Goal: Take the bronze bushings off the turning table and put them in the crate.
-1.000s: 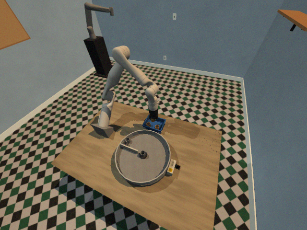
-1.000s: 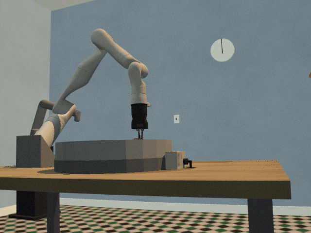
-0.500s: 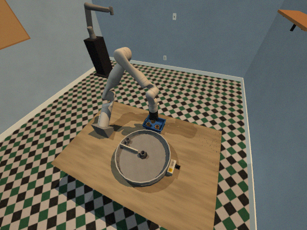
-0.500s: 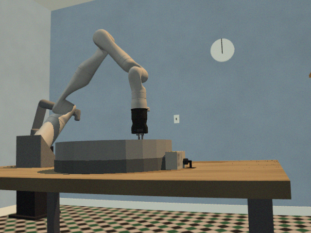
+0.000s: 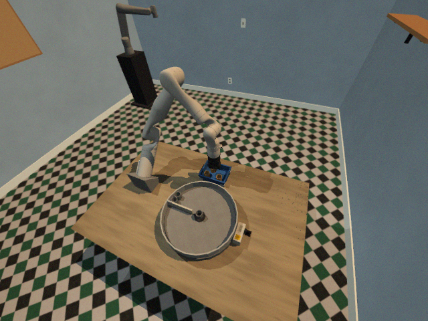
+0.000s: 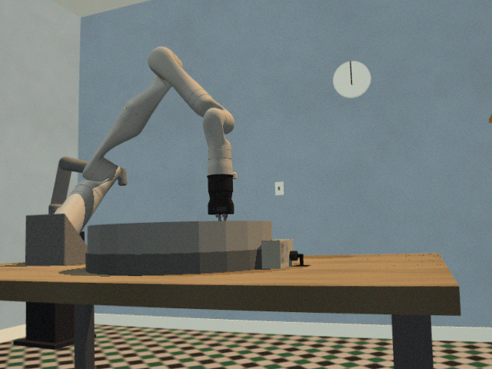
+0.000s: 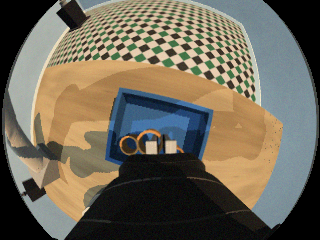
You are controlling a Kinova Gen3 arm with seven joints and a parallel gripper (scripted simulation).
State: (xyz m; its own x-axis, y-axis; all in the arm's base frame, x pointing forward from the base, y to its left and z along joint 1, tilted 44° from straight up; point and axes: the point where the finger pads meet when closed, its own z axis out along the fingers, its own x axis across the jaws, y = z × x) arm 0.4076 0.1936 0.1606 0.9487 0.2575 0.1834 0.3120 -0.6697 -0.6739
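Now: the blue crate 60 mm below my hand. From my hand the other things lie so: grey turning table 60 mm ahead, 330 mm to the right, 30 mm below.
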